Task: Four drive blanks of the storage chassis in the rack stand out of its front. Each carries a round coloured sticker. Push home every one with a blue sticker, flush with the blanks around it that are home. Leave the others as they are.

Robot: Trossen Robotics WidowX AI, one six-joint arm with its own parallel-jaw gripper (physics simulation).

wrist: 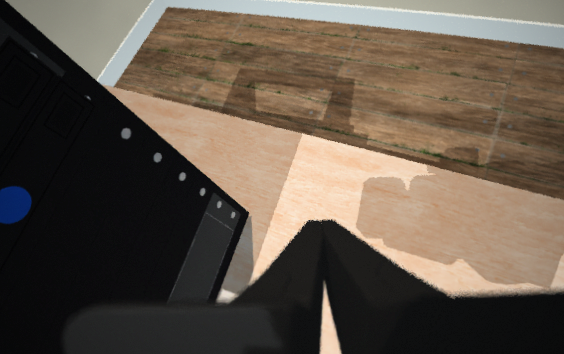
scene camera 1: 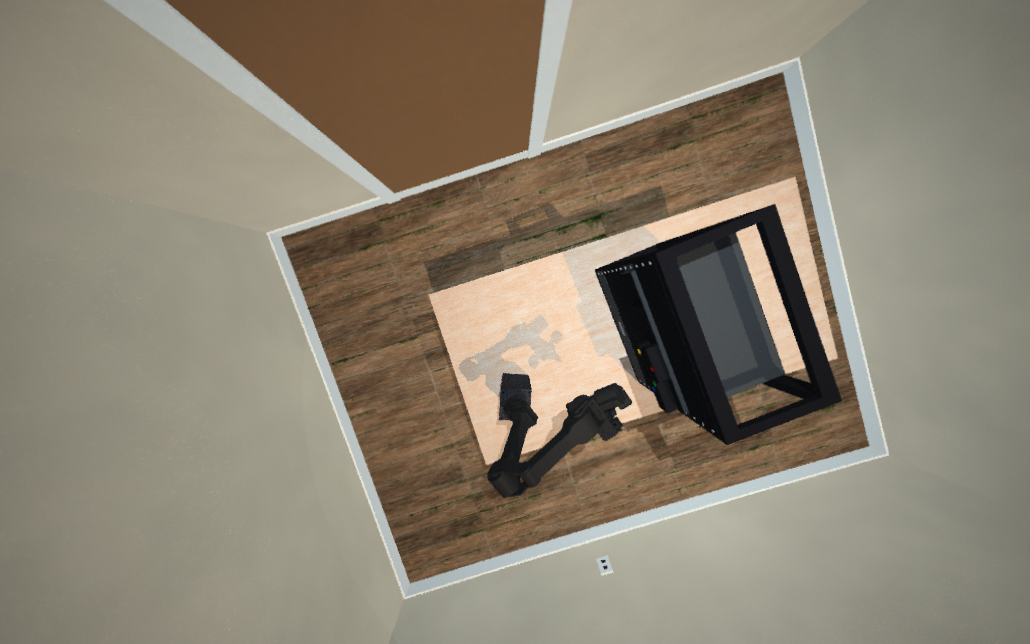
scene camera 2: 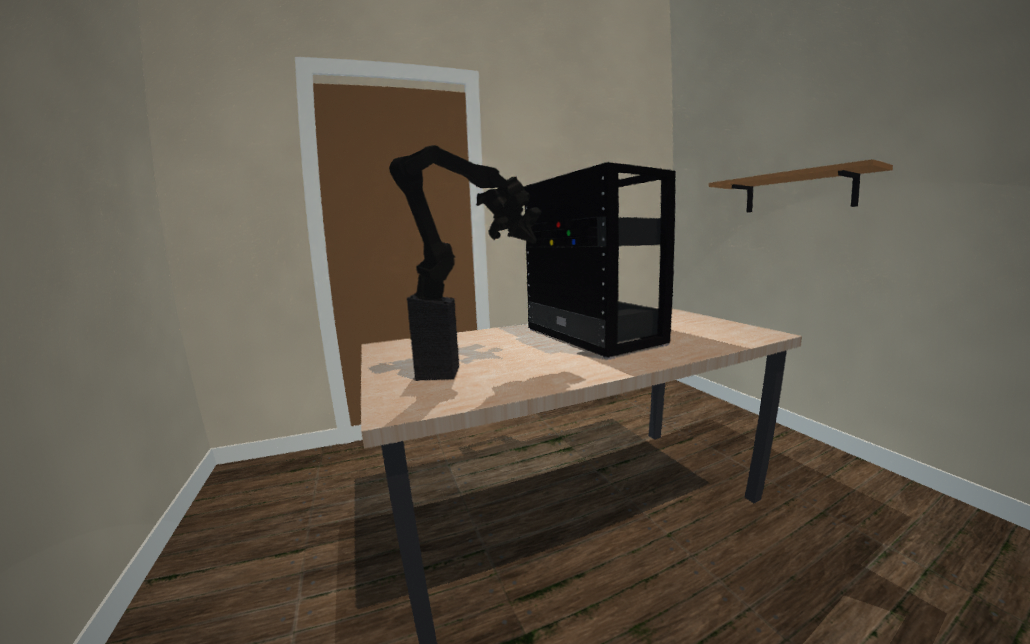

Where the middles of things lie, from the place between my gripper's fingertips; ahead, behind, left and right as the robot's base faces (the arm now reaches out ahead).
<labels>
Now: hand 35 cm short of the rack (scene camera 1: 692, 296), 15 cm to the right of it and 7 cm above it.
</labels>
